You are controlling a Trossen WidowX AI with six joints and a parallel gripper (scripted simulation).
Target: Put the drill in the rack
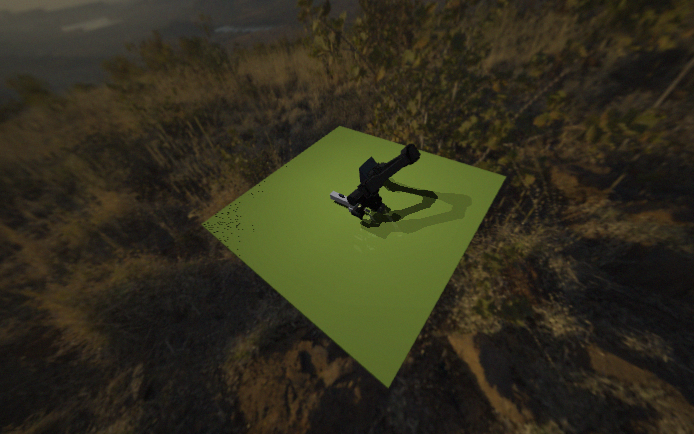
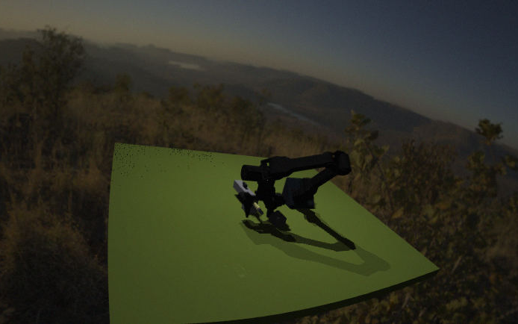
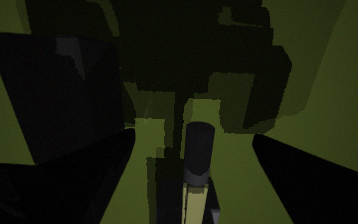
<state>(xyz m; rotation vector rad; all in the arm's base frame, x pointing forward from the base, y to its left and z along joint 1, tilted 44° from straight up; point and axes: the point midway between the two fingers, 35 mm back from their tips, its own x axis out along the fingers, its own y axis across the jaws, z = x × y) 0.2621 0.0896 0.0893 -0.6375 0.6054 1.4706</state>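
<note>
Right now the drill is 4 cm to the right of my gripper tip and 3 cm above it. The rest, counted from my gripper tip: dark key: 16 cm to the right, 4 cm above; pale grey block: 14 cm to the right, 3 cm above; dark grey rack: 8 cm behind, 3 cm to the left, 1 cm above.
</note>
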